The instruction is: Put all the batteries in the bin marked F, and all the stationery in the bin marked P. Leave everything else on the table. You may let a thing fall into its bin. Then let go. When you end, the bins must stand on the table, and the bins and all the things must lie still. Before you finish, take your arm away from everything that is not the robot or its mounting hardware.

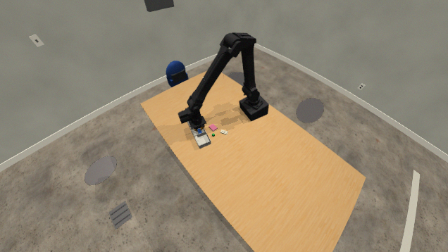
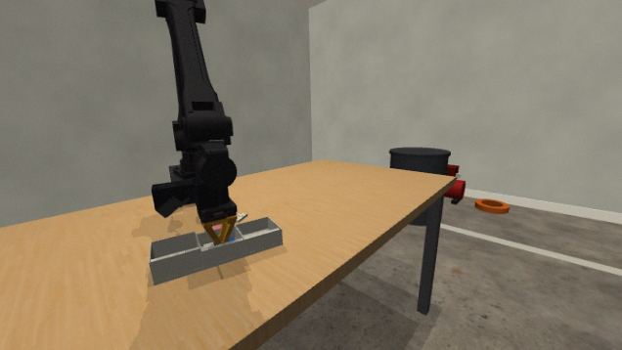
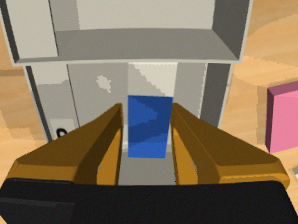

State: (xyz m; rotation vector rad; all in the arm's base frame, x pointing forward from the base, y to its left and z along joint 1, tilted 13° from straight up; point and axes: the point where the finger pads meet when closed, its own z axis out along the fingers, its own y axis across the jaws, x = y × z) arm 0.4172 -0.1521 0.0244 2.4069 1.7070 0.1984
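The bin rack lies 10 mm ahead of my hand. The rest, counted from my hand: blue-and-white eraser 10 mm to the right, 10 mm below; black battery 80 mm to the right, 30 mm behind, 10 mm below; pink eraser block 90 mm behind, 40 mm to the left, 20 mm below.
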